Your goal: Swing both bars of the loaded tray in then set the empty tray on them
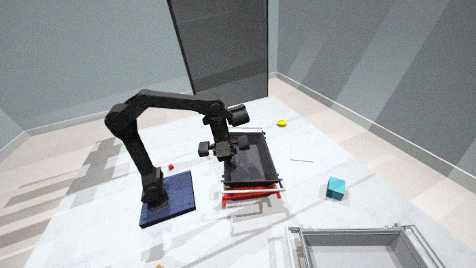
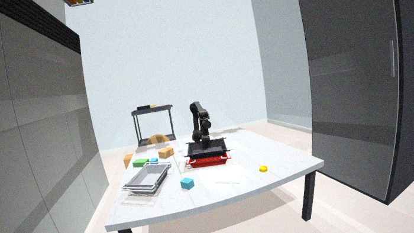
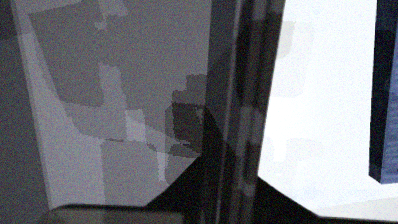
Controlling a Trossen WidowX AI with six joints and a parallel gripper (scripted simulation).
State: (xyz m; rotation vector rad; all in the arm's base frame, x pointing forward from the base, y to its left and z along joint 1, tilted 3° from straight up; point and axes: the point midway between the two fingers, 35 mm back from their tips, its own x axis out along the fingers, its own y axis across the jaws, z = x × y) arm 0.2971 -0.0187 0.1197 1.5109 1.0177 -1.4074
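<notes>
The black tray lies 80 mm ahead of my gripper tip, 30 mm to the right of it and 20 mm above it. The rest, counted from my gripper tip: yellow disc (420 mm ahead, 200 mm to the left, 90 mm below); cream sheet (370 mm ahead, 20 mm to the right, 100 mm below).
</notes>
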